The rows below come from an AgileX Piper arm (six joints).
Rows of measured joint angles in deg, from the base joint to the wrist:
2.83, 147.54, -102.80, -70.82, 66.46, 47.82
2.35, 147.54, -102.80, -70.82, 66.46, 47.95
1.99, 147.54, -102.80, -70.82, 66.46, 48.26
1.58, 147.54, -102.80, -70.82, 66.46, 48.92
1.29, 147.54, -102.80, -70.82, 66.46, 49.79
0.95, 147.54, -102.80, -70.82, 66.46, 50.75
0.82, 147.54, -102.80, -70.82, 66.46, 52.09
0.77, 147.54, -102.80, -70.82, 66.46, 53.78
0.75, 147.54, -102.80, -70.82, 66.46, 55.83
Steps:
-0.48, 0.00, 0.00, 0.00, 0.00, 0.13
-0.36, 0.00, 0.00, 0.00, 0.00, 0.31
-0.41, 0.00, 0.00, 0.00, 0.00, 0.66
-0.29, 0.00, 0.00, 0.00, 0.00, 0.87
-0.34, 0.00, 0.00, 0.00, 0.00, 0.96
-0.13, 0.00, 0.00, 0.00, 0.00, 1.34
-0.05, 0.00, 0.00, 0.00, 0.00, 1.69
-0.02, 0.00, 0.00, 0.00, 0.00, 2.05

